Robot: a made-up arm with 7 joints. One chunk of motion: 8 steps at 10 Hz.
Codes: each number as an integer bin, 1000 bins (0 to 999) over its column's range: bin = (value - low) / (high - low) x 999, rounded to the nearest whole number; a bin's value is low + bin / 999 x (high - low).
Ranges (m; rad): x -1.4..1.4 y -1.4..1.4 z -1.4..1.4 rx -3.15..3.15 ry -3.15..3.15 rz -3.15..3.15
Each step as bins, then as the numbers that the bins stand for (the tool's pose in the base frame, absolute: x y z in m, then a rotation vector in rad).
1 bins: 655 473 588 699 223 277
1 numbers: 0.4358 -0.0743 0.2480 1.2581 -1.7437 -1.4032
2 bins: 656 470 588 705 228 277
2 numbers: 0.4386 -0.0827 0.2480 1.2959 -1.7122 -1.4032
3 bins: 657 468 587 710 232 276
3 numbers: 0.4414 -0.0883 0.2452 1.3275 -1.6869 -1.4095
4 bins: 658 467 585 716 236 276
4 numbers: 0.4442 -0.0911 0.2396 1.3653 -1.6617 -1.4095
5 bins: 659 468 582 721 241 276
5 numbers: 0.4470 -0.0883 0.2312 1.3968 -1.6302 -1.4095
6 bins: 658 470 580 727 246 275
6 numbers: 0.4442 -0.0827 0.2256 1.4347 -1.5986 -1.4158
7 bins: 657 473 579 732 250 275
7 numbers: 0.4414 -0.0743 0.2228 1.4662 -1.5734 -1.4158
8 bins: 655 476 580 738 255 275
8 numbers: 0.4358 -0.0659 0.2256 1.5041 -1.5419 -1.4158
